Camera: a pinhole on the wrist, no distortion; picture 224 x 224 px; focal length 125.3 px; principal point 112.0 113.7 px. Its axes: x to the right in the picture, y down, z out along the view. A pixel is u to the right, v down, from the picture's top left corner.
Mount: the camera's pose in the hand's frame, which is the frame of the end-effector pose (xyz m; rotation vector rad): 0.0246 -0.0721 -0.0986 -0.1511 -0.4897 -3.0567
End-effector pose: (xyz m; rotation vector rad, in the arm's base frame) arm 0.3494 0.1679 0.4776 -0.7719 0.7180 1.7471
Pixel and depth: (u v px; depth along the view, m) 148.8 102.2 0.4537
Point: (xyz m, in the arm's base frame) 0.2129 0.3558 0.7456
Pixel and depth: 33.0 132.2 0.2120
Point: 0.3209 0.3540 0.3945
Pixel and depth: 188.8 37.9 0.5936
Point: -0.0631 0.1741 0.9992
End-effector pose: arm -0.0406 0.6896 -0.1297 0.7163 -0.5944 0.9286
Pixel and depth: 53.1 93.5 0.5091
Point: -0.0953 0.6561 0.3479
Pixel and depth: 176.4 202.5 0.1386
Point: 0.0428 0.5716 -0.1420
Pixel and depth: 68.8 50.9 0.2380
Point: -0.0977 0.7357 0.0425
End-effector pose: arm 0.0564 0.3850 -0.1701 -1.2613 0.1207 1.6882
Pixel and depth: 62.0 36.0 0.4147
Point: -0.2968 0.4777 -0.3799
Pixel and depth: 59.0 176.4 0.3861
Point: -0.0501 0.7788 -0.1515
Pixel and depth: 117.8 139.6 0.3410
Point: -0.0852 0.5729 -0.0769
